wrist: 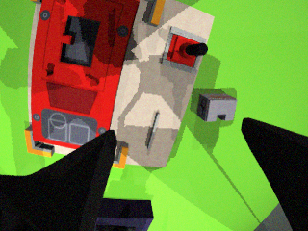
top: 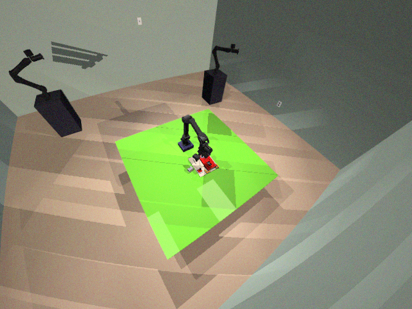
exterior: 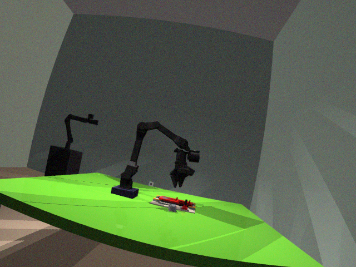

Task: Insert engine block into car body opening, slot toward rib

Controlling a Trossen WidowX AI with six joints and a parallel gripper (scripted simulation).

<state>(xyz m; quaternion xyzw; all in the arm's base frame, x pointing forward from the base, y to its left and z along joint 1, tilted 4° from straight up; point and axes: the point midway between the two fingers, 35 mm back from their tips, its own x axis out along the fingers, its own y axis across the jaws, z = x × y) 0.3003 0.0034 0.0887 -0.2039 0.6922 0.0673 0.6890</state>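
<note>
My gripper tip is 100 mm to the left of the engine block and 100 mm above it. From my gripper tip the other things lie so: black peg (60 mm ahead, 20 mm to the right, 80 mm below); beige base plate (70 mm to the left, 100 mm below).
</note>
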